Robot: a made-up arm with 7 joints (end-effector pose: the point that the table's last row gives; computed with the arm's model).
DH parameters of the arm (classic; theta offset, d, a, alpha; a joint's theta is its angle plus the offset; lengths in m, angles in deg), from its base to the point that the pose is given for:
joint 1: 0 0.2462 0 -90
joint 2: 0 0 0 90
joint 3: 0 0.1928 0.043 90
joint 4: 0 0 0.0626 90
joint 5: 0 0.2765 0 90
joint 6: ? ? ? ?
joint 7: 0 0.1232 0 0
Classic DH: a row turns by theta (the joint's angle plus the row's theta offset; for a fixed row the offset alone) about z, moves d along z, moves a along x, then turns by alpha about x.
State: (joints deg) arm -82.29 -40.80 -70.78 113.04 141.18 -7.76 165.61
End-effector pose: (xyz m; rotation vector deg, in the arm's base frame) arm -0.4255 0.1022 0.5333 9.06 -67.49 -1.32
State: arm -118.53 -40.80 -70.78 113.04 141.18 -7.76 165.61
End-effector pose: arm -0.2828 0.3340 0.5333 -12.58 -68.07 -33.13
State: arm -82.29 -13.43 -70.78 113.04 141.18 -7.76 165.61
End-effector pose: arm -0.4054 -0.0462 0.5740 32.67 -62.60 -17.54
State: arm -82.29 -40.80 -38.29 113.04 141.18 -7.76 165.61
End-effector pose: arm -0.3050 -0.0408 0.6696 19.77 -43.53 19.58
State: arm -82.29 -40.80 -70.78 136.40 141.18 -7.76 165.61
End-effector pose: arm -0.3645 0.2191 0.6174 -8.16 -52.61 -9.13
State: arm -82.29 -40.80 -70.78 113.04 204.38 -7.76 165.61
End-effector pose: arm -0.3803 0.0137 0.5962 -21.27 -63.11 58.38
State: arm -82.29 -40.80 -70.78 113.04 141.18 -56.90 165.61
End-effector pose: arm -0.3403 0.1062 0.4350 20.45 -115.20 2.39
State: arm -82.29 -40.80 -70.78 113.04 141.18 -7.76 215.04
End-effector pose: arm -0.4255 0.1022 0.5333 -20.52 -66.84 42.02
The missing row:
joint 6: 0 0 0.0965 -90
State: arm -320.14 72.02 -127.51 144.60 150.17 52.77 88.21
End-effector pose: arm 0.5250 0.2038 0.5385 -73.88 65.94 -18.64
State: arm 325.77 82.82 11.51 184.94 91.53 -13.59 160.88
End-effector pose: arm 0.3839 -0.4182 0.3388 76.40 31.56 31.20
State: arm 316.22 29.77 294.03 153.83 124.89 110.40 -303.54
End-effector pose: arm 0.2812 -0.2677 0.6564 -83.35 70.45 -34.11
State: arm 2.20 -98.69 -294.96 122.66 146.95 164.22 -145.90
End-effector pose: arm -0.4310 0.1097 0.1635 116.84 -61.18 66.25
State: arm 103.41 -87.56 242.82 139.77 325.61 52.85 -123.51
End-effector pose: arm 0.3730 -0.4710 0.1137 129.71 88.23 45.57
